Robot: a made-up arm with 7 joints.
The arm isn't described. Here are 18 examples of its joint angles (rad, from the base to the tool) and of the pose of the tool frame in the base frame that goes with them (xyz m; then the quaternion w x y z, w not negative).
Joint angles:
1: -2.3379 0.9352 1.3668 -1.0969 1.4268 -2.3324 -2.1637
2: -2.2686 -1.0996 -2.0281 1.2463 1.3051 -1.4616 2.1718
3: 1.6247 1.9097 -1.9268 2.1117 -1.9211 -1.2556 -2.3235
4: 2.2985 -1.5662 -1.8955 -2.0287 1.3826 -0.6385 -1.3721
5: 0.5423 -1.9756 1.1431 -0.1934 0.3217 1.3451 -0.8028
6: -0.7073 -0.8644 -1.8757 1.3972 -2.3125 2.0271 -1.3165
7: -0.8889 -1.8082 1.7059 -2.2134 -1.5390 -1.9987 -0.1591
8: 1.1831 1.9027 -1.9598 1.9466 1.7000 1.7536 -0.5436
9: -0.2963 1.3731 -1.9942 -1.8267 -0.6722 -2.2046 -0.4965
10: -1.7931 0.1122 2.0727 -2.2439 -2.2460 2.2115 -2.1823
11: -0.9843 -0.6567 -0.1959 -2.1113 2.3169 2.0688 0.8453
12: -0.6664 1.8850 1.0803 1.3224 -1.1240 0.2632 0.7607
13: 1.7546 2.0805 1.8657 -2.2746 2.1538 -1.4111 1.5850
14: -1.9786 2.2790 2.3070 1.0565 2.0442 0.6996 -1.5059
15: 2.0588 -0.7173 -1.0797 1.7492 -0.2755 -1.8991 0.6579
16: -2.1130 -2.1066 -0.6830 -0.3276 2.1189 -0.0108 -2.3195
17: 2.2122 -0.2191 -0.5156 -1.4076 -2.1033 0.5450 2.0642
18: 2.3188 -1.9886 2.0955 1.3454 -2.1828 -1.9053 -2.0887
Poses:
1: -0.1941 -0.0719 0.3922 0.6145 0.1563 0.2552 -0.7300
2: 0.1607 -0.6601 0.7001 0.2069 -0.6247 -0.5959 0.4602
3: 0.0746 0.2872 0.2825 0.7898 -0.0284 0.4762 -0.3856
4: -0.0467 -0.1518 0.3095 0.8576 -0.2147 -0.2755 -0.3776
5: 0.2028 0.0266 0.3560 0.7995 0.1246 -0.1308 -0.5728
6: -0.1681 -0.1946 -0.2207 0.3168 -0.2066 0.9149 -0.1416
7: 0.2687 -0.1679 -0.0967 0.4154 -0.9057 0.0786 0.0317
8: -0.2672 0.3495 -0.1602 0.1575 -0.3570 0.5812 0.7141
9: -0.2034 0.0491 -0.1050 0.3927 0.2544 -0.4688 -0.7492
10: -0.3802 -0.1970 -0.4602 0.2939 0.8950 -0.0615 0.3299
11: -0.3430 -0.1488 -0.0660 0.0278 0.3780 0.2488 0.8913
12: 0.0133 0.1425 -0.1737 0.3928 0.7655 -0.0438 0.5078
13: 0.1682 -0.4188 0.3570 0.4918 -0.2711 0.4343 0.7042
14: -0.2725 0.1865 -0.5716 0.3463 -0.5260 -0.7768 -0.0046
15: 0.1158 0.3411 -0.1684 0.1293 0.3272 -0.5018 0.7902
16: 0.4914 0.0779 0.2285 0.2150 -0.2208 0.8667 -0.3924
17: 0.2474 0.1755 -0.3521 0.3793 -0.1083 -0.0086 -0.9189
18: 0.0124 0.0882 0.4236 0.6022 -0.5250 0.5475 -0.2490
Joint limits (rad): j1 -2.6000..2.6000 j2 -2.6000..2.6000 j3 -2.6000..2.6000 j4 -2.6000..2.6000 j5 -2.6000..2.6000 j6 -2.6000..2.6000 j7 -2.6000..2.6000
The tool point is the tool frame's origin. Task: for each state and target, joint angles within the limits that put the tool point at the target. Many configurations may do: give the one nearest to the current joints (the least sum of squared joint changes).
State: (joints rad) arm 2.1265 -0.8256 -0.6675 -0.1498 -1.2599 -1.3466 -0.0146
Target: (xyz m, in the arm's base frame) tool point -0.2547 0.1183 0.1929
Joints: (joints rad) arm 2.2646 -0.7641 -0.1188 -0.1357 -0.9941 -1.5524 0.4032
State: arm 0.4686 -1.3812 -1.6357 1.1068 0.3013 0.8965 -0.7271
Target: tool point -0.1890 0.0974 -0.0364
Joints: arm 0.4332 -1.3202 -1.1342 0.9458 -0.0249 0.9197 -0.3637
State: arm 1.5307 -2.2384 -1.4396 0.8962 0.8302 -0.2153 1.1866
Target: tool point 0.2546 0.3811 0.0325
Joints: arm 1.9380 -2.6000 -0.9322 1.1278 0.3118 0.1376 1.3167
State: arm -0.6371 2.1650 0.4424 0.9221 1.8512 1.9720 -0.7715
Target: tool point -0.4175 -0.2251 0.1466
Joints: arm -1.1115 2.0839 -0.1213 0.9695 2.1114 1.9432 -0.8923
